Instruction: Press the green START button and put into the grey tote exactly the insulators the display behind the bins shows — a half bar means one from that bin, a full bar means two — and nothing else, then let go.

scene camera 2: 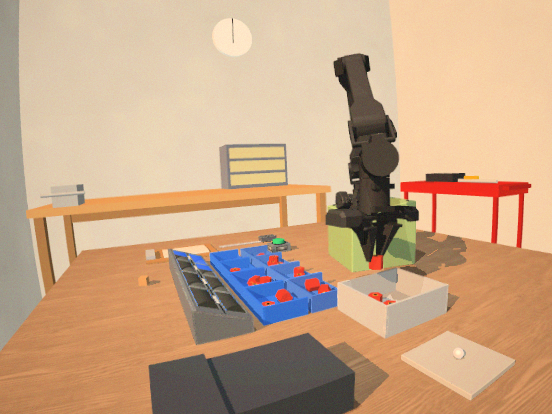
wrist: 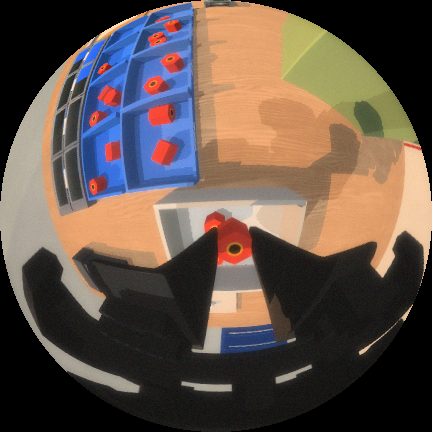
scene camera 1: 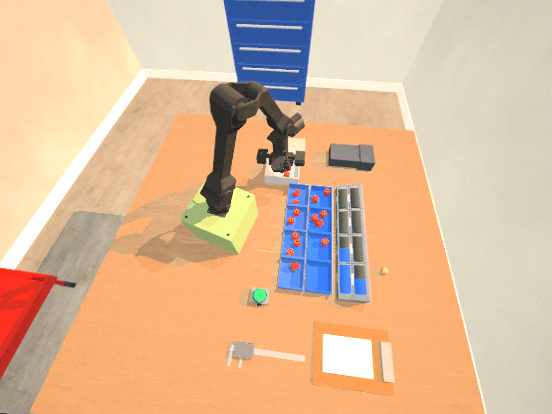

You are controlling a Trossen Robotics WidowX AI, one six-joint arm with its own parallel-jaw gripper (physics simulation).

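Seen in the pictures: gripper, fingertip midpoint: point(scene camera 2: 373, 260) point(wrist: 232, 232); arm's base, origin of the base link: point(scene camera 1: 219, 206).
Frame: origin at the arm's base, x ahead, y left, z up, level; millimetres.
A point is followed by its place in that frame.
Observation:
My gripper point(scene camera 1: 283, 167) @[x 154, y 265, z -76 mm] point(scene camera 2: 376, 259) @[x 154, y 265, z -76 mm] point(wrist: 232, 232) @[x 154, y 265, z -76 mm] is shut on a red insulator point(scene camera 2: 376, 263) @[x 159, y 282, z -76 mm] point(wrist: 233, 237) @[x 155, y 262, z -66 mm], held upright above the open grey tote point(scene camera 2: 415, 306) @[x 149, y 381, z -125 mm] point(wrist: 230, 195) @[x 156, y 251, z -123 mm]. Inside the tote lie red insulators point(scene camera 2: 375, 297) @[x 175, y 304, z -132 mm] point(wrist: 215, 220) @[x 169, y 284, z -131 mm], partly hidden by the held one and the fingers. The blue bins point(scene camera 1: 318, 279) point(scene camera 2: 285, 312) hold several red insulators; the nearest right-column bin in scene camera 1 is empty. The display point(scene camera 1: 369, 295) @[x 549, y -136, z -103 mm] point(scene camera 2: 225, 323) @[x 443, y 295, z -134 mm] shows a full left bar and half right bar in its nearest row, a half left bar in the row behind; other bars are dark. The START button point(scene camera 1: 259, 295) @[x 203, y -226, z -121 mm] point(scene camera 2: 278, 241) @[x 209, y -205, z -126 mm] is green.
A dark grey box point(scene camera 1: 345, 156) @[x 410, y 440, z -109 mm] point(scene camera 2: 280, 372) @[x 405, y 478, z -109 mm] and a flat plate with a white knob point(scene camera 2: 430, 359) @[x 199, y 476, z -153 mm] stand near the tote. A small yellow block point(scene camera 1: 385, 270) @[x 613, y -29, z -141 mm] point(scene camera 2: 144, 280) @[x 610, y -16, z -147 mm] lies behind the display. A caliper point(scene camera 1: 243, 351) @[x 201, y -391, z -142 mm] and an orange board point(scene camera 1: 320, 370) @[x 439, y -378, z -155 mm] lie beyond the button.

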